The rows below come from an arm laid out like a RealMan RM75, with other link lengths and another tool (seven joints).
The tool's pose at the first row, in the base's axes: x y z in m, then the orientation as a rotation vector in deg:
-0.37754 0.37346 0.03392 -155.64 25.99 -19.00
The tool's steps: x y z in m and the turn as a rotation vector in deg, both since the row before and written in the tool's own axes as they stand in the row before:
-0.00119 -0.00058 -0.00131 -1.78 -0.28 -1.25
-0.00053 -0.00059 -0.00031 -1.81 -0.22 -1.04
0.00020 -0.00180 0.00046 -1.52 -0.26 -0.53
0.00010 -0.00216 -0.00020 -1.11 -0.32 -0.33
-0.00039 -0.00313 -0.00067 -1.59 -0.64 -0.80
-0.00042 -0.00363 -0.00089 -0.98 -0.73 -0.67
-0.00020 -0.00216 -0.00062 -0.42 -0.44 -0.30
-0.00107 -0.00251 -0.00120 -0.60 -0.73 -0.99
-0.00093 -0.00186 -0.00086 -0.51 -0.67 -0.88
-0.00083 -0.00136 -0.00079 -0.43 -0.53 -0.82
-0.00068 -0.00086 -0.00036 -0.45 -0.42 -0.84
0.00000 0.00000 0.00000 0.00 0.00 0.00
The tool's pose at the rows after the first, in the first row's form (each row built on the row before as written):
-0.37885 0.37398 0.03513 -157.77 24.72 -18.70
-0.37928 0.37460 0.03553 -159.85 23.74 -18.41
-0.37853 0.37630 0.03572 -161.50 23.36 -17.98
-0.37796 0.37821 0.03657 -162.69 23.13 -17.46
-0.37772 0.38108 0.03801 -164.49 22.29 -16.50
-0.37745 0.38443 0.03970 -165.65 21.45 -15.45
-0.37727 0.38641 0.04077 -166.15 21.04 -14.81
-0.37796 0.38885 0.04233 -167.00 19.63 -13.83
-0.37862 0.39070 0.04343 -167.72 18.36 -12.93
-0.37929 0.39206 0.04436 -168.33 17.17 -12.23
-0.37985 0.39297 0.04479 -168.96 15.96 -11.69
-0.37985 0.39297 0.04479 -168.96 15.96 -11.69

